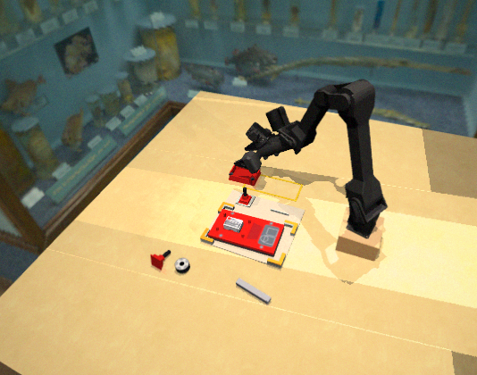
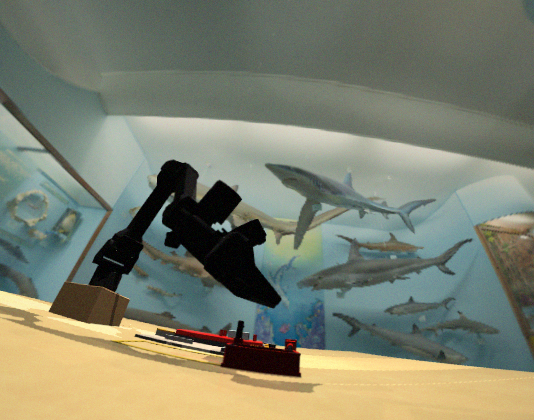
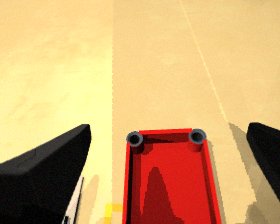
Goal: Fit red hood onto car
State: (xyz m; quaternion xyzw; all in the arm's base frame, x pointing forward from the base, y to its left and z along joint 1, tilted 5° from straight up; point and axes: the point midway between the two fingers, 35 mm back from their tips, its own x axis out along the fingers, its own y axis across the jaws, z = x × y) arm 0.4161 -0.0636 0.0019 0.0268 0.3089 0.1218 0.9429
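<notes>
Right now the red hood is 1 cm behind my gripper tip and 8 cm below it. Round my gripper tip: grey engine block (13 cm behind, 22 cm to the left, 6 cm below); grey wheel (8 cm behind, 40 cm to the left, 8 cm below).
</notes>
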